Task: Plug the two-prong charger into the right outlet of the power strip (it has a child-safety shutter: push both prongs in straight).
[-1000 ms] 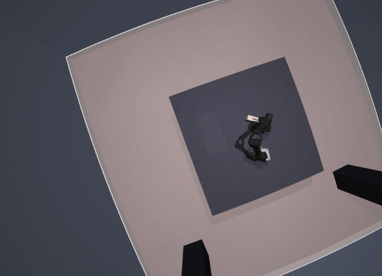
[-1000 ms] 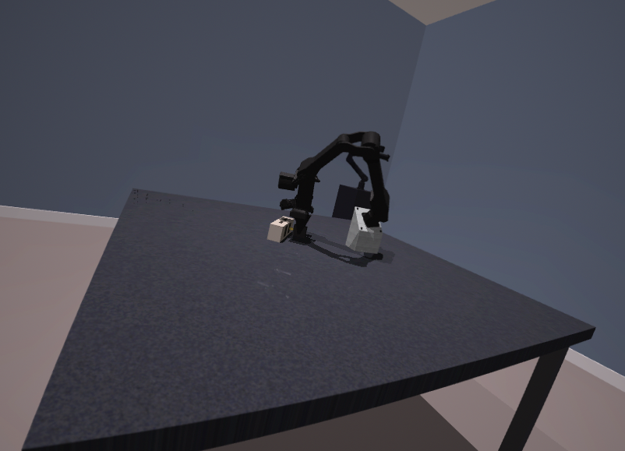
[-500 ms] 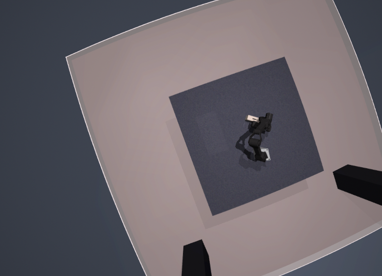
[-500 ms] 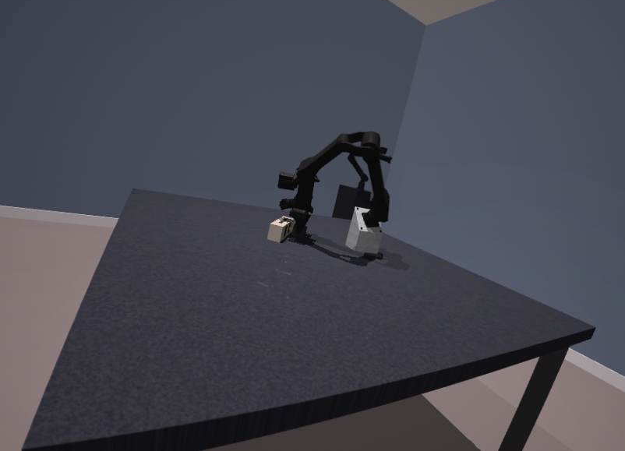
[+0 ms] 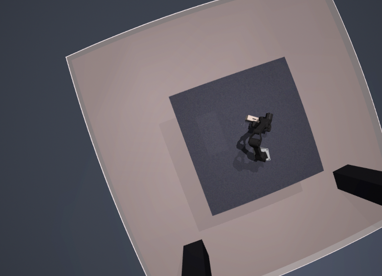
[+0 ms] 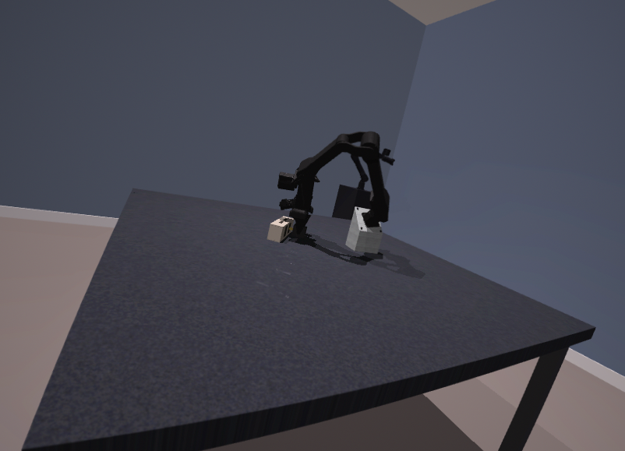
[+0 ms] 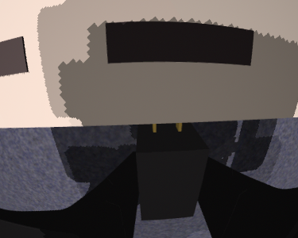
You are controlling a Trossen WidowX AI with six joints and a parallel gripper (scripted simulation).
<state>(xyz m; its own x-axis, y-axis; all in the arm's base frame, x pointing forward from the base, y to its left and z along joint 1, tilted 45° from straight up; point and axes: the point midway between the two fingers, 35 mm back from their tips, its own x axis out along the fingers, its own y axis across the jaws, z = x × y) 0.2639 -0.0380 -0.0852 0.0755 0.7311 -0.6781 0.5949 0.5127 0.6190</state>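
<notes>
Now: the black two-prong charger 10 mm to the right of my gripper tip, 10 mm ahead of it and 10 mm above it.
</notes>
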